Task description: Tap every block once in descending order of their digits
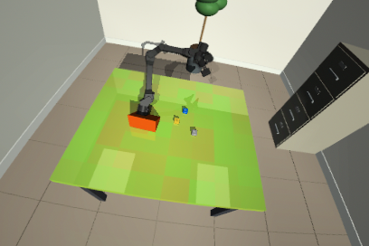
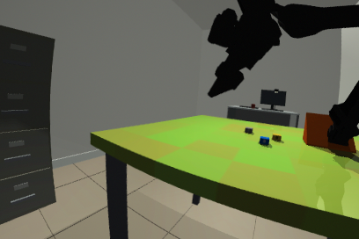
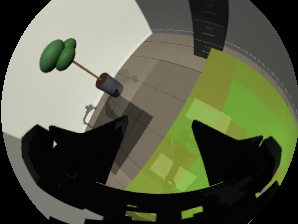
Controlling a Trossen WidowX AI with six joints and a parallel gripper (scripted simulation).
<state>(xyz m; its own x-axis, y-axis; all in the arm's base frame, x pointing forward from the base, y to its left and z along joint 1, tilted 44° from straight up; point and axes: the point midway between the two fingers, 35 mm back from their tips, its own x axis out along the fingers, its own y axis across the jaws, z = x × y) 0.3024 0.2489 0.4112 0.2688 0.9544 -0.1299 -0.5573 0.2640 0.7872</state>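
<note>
My gripper tip is now 50 mm past the blue block, 340 mm to the left of it and 150 mm above it. The rest, counted from my gripper tip: yellow block: 90 mm behind, 440 mm to the right, 150 mm below; grey block: 40 mm ahead, 490 mm to the right, 150 mm below.
</note>
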